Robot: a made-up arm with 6 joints.
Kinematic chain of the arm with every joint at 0, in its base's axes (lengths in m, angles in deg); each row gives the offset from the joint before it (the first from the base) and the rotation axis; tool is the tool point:
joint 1: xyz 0 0 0.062 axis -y
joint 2: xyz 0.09 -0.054 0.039 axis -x
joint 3: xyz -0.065 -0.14 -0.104 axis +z
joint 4: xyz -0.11 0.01 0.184 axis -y
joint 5: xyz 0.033 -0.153 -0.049 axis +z
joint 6: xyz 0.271 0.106 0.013 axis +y
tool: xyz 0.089 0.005 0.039
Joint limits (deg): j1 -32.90..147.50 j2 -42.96..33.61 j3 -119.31..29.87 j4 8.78..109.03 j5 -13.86..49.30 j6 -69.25..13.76
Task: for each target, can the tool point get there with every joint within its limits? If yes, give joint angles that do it. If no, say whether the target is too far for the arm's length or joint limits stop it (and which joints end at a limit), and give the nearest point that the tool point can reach.
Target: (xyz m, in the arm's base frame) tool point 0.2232 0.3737 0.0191
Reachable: no: joint limits stop it (at a limit: joint 1, joint 2, joint 4) | nearest point 0.2068 0.1788 0.1536 | short by 0.237 m
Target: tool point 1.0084 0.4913 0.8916
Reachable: no: too far | nearest point 0.3934 0.0114 0.4829 | short by 0.881 m
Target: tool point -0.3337 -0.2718 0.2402
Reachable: yes | joints 72.29 19.18 -70.03 19.53 2.47 -49.40
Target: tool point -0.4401 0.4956 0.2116
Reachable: no: joint limits stop it (at a limit: joint 2, joint 3, joint 4, joint 5, joint 6) | nearest point -0.3538 0.3099 0.1823 | short by 0.207 m
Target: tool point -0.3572 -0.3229 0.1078
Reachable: yes | joints 80.43 13.84 -91.79 20.07 -0.19 -39.92
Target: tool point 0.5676 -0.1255 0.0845
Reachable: no: joint limits stop it (at a limit: joint 1, joint 2, joint 5, joint 6) | nearest point 0.4443 -0.1218 0.1228 | short by 0.129 m
